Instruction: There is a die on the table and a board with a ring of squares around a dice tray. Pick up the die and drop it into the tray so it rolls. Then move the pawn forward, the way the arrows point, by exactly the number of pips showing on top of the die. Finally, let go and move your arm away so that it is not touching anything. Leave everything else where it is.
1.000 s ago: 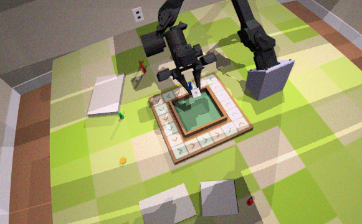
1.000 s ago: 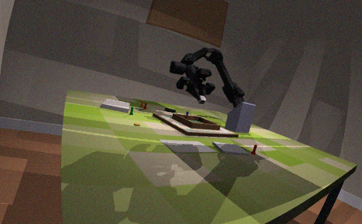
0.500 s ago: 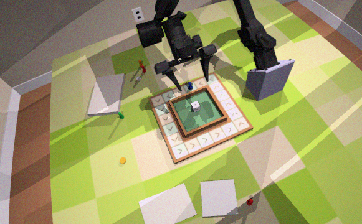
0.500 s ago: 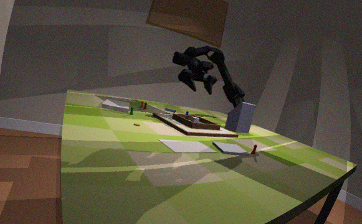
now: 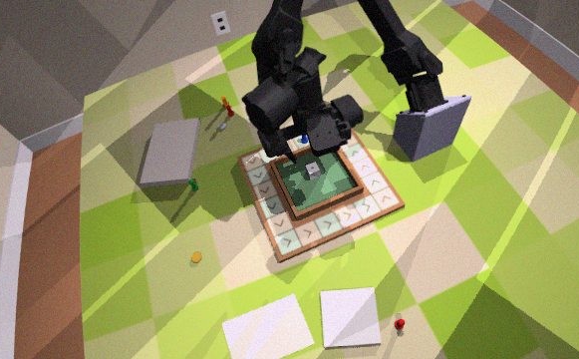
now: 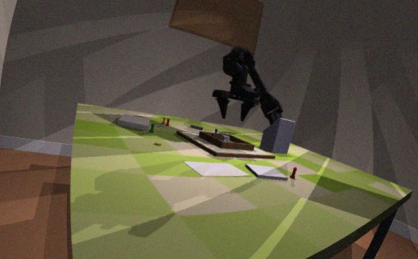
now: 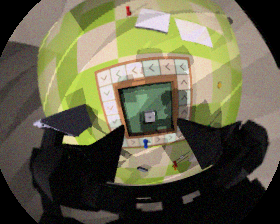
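Right now my gripper tip is 12 cm to the left of the blue pawn and 8 cm above it. Also, from my gripper tip: green dice tray: 1 cm ahead, 10 cm below; green pawn: 28 cm ahead, 8 cm to the right, 9 cm below; white die: 1 cm ahead, 2 cm to the right, 8 cm below.
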